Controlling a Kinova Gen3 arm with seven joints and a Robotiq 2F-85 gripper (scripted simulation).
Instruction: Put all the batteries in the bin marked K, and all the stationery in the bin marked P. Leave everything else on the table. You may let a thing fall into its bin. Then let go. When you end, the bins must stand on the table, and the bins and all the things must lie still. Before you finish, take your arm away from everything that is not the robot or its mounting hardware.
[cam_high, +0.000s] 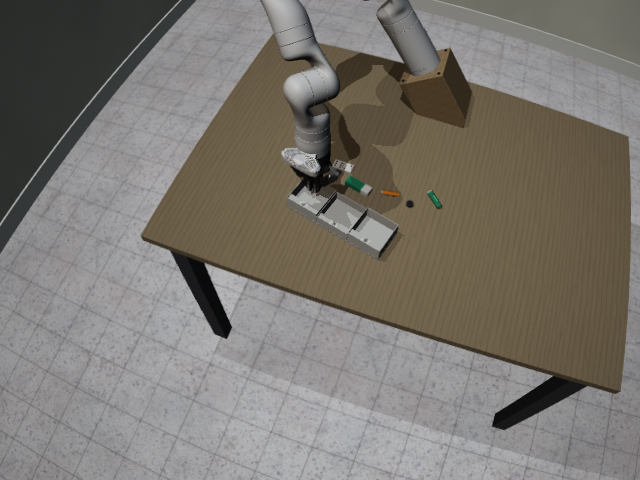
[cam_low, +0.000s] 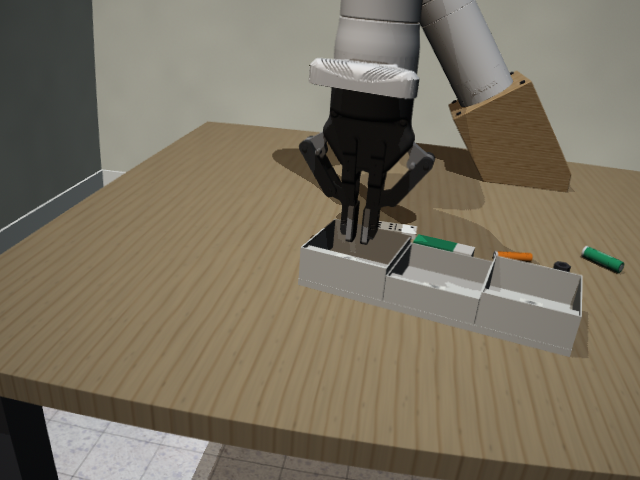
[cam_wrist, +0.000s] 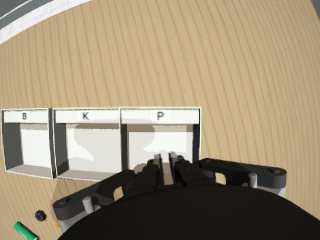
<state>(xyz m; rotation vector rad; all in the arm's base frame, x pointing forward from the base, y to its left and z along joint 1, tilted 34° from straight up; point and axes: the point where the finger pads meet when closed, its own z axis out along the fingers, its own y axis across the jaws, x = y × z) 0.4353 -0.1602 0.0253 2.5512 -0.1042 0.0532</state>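
Right now the three joined grey bins is 8 cm to the left of my hand, 4 cm ahead of it and 3 cm below it. The rest, counted from my hand: eraser (10 cm to the left, 7 cm behind, 5 cm below); white domino (11 cm behind, 5 cm below, 3 cm to the left); orange battery (17 cm to the left, 8 cm behind, 5 cm below).
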